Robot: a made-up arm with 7 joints.
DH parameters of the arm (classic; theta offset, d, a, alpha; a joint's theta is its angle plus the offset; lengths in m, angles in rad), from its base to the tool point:
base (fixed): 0 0.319 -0.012 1.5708
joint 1: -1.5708 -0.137 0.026 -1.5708
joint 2: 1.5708 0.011 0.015 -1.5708
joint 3: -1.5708 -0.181 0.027 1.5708
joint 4: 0 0.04 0.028 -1.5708
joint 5: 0 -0.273 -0.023 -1.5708
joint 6: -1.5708 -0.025 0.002 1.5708
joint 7: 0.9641 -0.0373 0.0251 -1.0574
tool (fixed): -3.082 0.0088 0 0
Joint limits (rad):
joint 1: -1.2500..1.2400
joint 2: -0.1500..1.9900
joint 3: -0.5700..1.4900
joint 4: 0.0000..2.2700
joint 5: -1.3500..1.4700
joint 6: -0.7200..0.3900
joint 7: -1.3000..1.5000
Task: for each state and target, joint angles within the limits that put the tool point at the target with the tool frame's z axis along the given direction. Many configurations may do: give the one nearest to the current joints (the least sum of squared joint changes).
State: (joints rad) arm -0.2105 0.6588 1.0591 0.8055 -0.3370 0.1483 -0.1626
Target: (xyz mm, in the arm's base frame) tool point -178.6 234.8 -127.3 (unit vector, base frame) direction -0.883 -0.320 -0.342
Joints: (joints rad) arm -0.5469 -0.1018 1.2886 0.2980 -0.0727 0.2127 0.0756
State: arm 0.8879 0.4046 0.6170 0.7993 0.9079 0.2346 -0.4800
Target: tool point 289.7 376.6 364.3 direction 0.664 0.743 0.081
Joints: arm 0.6881 0.5051 0.6048 1.2584 0.8890 -0.3323 0.1714
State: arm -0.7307 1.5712 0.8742 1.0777 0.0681 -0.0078 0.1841
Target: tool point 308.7 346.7 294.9 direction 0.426 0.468 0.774
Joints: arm -0.8140 1.8079 0.8013 1.1196 -0.1783 0.1177 -0.1475
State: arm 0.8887 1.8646 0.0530 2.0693 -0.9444 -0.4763 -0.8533
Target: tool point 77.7 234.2 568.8 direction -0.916 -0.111 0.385
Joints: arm 1.1653 1.5994 0.2992 1.8409 -0.4465 -0.3830 -0.8217
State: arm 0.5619 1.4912 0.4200 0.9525 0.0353 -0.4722 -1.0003
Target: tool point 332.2 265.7 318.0 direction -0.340 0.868 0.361
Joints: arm 0.6827 0.9162 -0.1045 1.2961 -0.1166 -0.2478 -1.1334
